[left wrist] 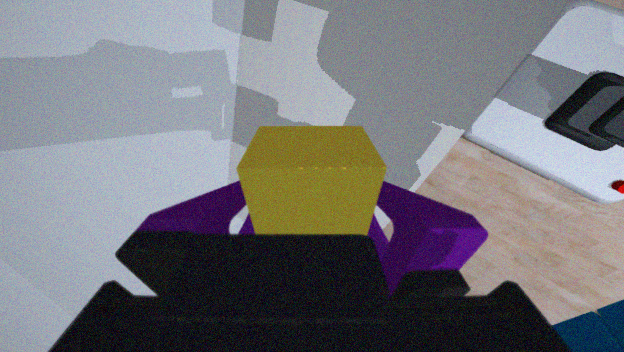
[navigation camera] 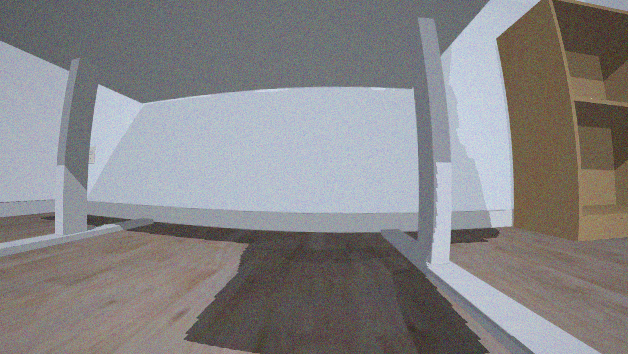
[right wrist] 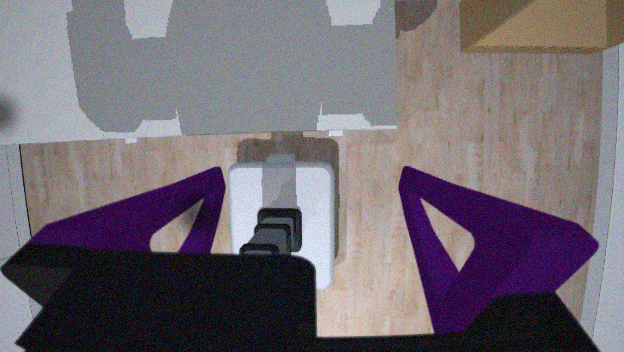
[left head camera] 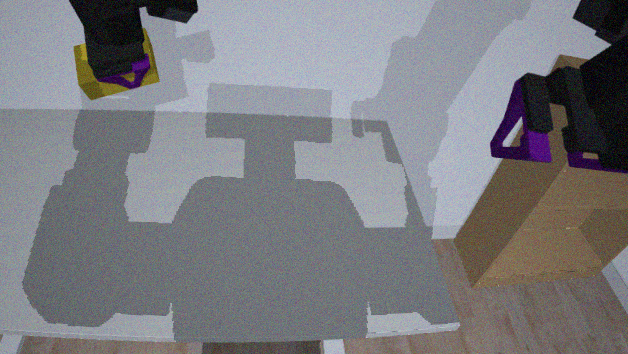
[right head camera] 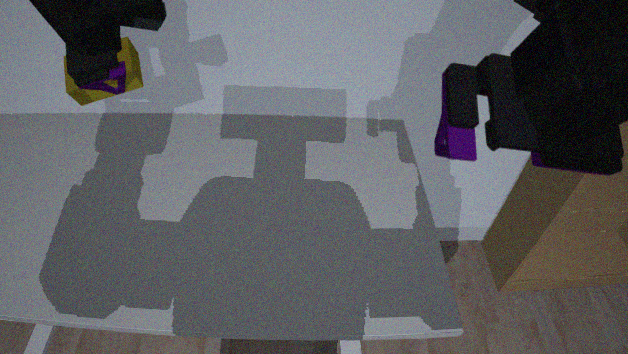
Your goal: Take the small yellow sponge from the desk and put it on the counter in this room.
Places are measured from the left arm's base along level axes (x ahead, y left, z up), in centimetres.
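Where they show: left gripper, fingertip midpoint: (left wrist: 311,176) (left head camera: 131,68) (right head camera: 118,75); right gripper, fingertip midpoint: (right wrist: 312,176) (left head camera: 532,155) (right head camera: 486,153).
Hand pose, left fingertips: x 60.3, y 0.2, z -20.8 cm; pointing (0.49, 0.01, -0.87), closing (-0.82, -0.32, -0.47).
Each offset is from my left fingertips to the top centre of the thing. "*": to the spot under its first point. Level surfaces: height alone.
The yellow sponge @[dx -1.4, dy +1.4, dz +5.6 cm] (left head camera: 154,71) (right head camera: 132,62) (left wrist: 311,150) is a block held between the purple fingers of my left gripper (left head camera: 126,79) (right head camera: 107,86) (left wrist: 311,176). That gripper is shut on it and holds it up above the desk, toward the wall side. The arm covers part of the sponge in both head views. The light desk @[dz -48.1 cm] (left head camera: 270,280) (right head camera: 270,280) (right wrist: 225,90) bears broad shadows of the robot. My right gripper (left head camera: 559,156) (right head camera: 502,154) (right wrist: 312,176) is open and empty, at the right in both head views. The counter cannot be made out.
A wooden shelf unit (left head camera: 510,215) (right head camera: 535,225) (navigation camera: 535,130) stands right of the desk, by the wall. Desk legs @[* dx +16.7, dy -49.6, dz -105.3 cm] (navigation camera: 441,215) and a white foot bar (navigation camera: 505,300) stand ahead of the base. The white robot base (right wrist: 317,220) is in front of the desk.
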